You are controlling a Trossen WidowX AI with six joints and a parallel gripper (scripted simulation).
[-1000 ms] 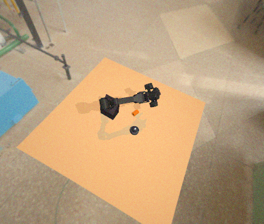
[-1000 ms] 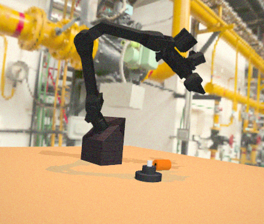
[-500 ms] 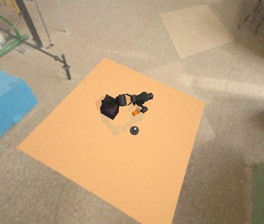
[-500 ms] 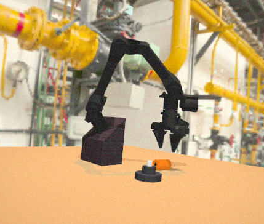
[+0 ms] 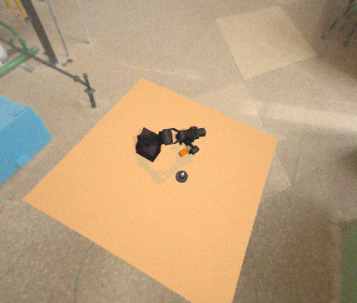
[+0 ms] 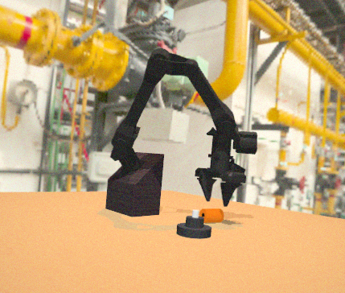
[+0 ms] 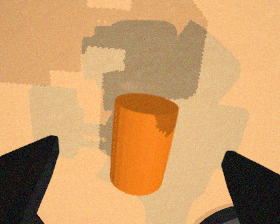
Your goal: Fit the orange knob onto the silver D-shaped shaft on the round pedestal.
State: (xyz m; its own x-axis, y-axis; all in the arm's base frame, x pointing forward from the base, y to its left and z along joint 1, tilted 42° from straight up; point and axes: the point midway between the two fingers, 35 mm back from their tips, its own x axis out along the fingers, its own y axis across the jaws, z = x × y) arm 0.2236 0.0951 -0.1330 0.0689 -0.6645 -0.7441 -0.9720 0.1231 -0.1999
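My gripper tip is now 3 cm above the orange knob. From my gripper tip the other things lie so: round black pedestal: 9 cm ahead, 17 cm to the right, 2 cm below.
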